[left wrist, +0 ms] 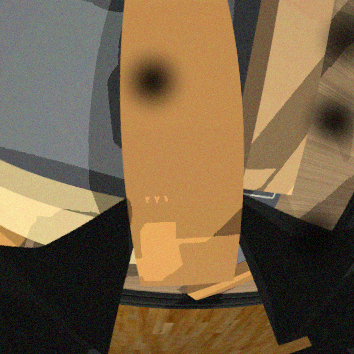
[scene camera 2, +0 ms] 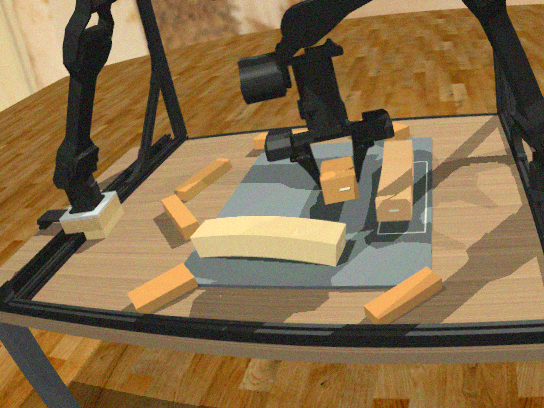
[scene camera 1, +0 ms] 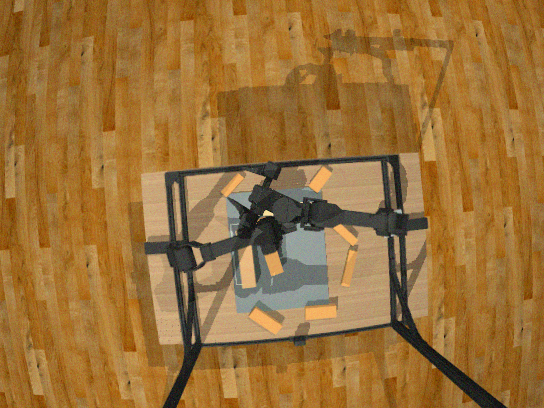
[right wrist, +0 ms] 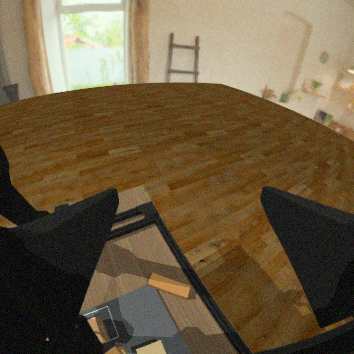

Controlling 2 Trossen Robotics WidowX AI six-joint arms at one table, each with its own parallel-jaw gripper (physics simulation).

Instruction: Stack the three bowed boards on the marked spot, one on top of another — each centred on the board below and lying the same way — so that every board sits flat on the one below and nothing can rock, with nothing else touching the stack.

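Places are measured from the left arm's base along level axes (x ahead, y left, z up), in centimetres.
Where they show: left gripper, fingertip midpoint: (left wrist: 182, 199) (scene camera 2: 340, 185); right gripper, fingertip midpoint: (scene camera 1: 234, 182) (right wrist: 190, 194); right arm's base at its link origin: (scene camera 2: 87, 204).
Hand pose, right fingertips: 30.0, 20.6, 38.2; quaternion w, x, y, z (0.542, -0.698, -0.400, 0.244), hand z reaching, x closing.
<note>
Each offset is from my right fingertips to the top centre of the thing, as dx, dy, dz. "spot": to the spot under its first point. Level surfaces: height alone.
A tan bowed board {-3.1, -27.2, -35.0} (scene camera 1: 247, 267) (scene camera 2: 396, 175) lies lengthwise within the white-outlined spot {spot: -7.9, -22.2, -39.6} (scene camera 2: 426, 200) on the grey mat {dz -39.6} (scene camera 1: 307, 250) (scene camera 2: 265, 185). My left gripper (scene camera 1: 270, 246) (left wrist: 182, 199) is shut on an orange bowed board (scene camera 1: 274, 263) (scene camera 2: 340, 187) (left wrist: 182, 125), held above the mat beside the tan board, at a slight angle to it. A pale yellow bowed board {+16.8, -10.1, -34.7} (scene camera 2: 267, 242) (left wrist: 40, 210) (right wrist: 151, 347) rests crosswise at the mat's near part in scene camera 2; the arms mostly hide it in scene camera 1. My right gripper (right wrist: 190, 194) is open and empty, pointing out past the table.
Small orange blocks lie around the mat, among them one at the lower left (scene camera 1: 266, 320), one at the bottom {spot: +23.4, -54.9, -37.5} (scene camera 1: 320, 312) (scene camera 2: 260, 140) and one at the upper right (scene camera 1: 320, 179) (scene camera 2: 162, 288). The two arms cross close together over the mat. A black frame (scene camera 1: 300, 164) edges the table.
</note>
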